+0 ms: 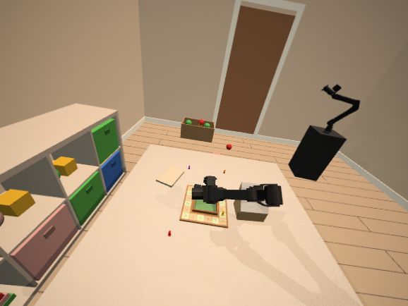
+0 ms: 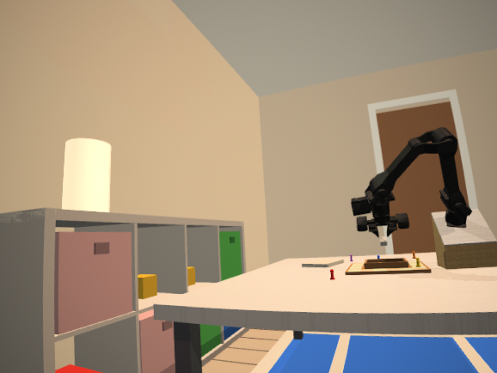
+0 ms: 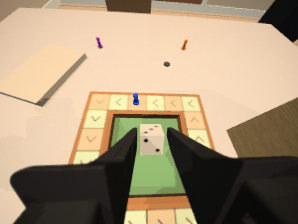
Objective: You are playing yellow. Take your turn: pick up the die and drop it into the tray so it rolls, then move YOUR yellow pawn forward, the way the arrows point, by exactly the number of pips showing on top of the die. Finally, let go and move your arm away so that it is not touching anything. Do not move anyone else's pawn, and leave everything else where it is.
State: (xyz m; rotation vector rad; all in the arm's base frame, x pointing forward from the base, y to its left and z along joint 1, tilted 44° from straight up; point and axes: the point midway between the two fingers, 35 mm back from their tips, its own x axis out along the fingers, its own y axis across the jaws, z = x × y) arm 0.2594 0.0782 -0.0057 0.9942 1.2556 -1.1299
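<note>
My gripper tip is 12 cm past the yellow pawn, 10 cm above it and 6 cm to the right of it. The rest, counted from my gripper tip: white die 6 cm below; green tray 12 cm below; blue pawn 11 cm to the right, 10 cm below, 4 cm ahead.
</note>
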